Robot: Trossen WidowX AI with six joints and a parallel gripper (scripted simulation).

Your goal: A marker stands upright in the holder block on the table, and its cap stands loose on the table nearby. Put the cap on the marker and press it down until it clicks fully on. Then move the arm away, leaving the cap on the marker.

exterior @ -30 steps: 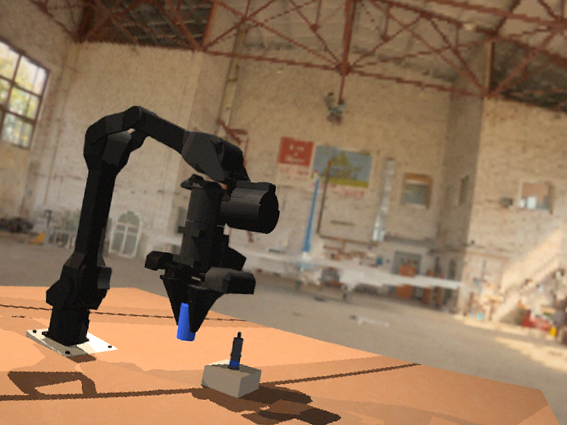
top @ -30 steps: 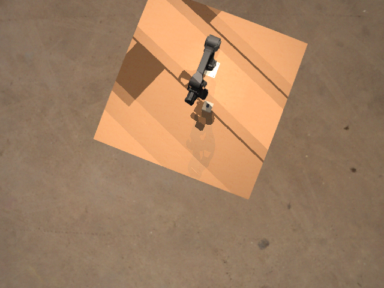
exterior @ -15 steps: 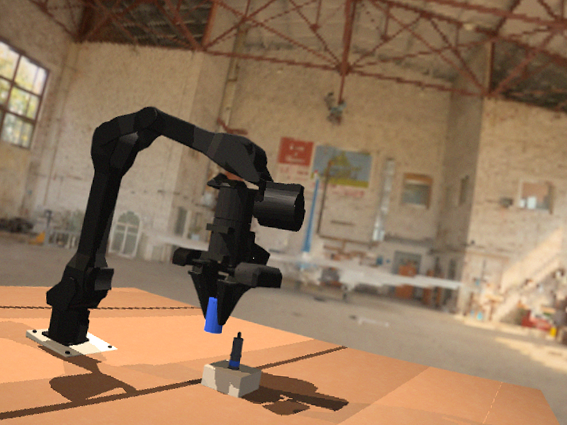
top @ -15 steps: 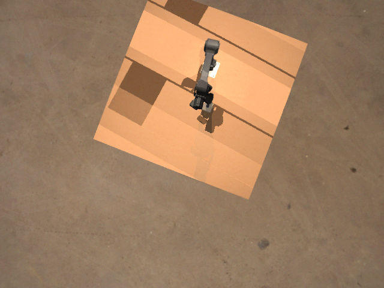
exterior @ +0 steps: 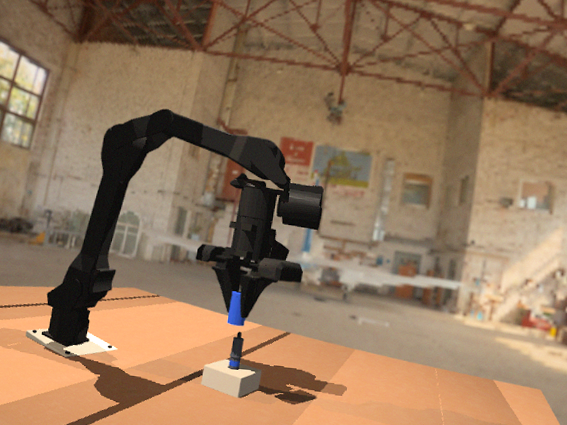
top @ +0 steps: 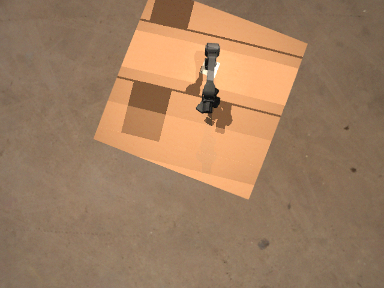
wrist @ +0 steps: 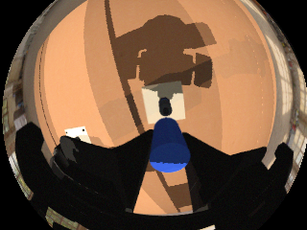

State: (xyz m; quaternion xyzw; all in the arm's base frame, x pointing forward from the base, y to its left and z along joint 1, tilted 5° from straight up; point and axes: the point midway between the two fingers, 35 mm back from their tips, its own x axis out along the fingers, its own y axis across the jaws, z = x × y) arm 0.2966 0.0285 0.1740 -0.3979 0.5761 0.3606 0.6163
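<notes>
Right now my gripper tip is 110 mm above the white holder block and 10 mm to the right of it. From my gripper tip the other things lie so: blue marker cap (10 mm above).
</notes>
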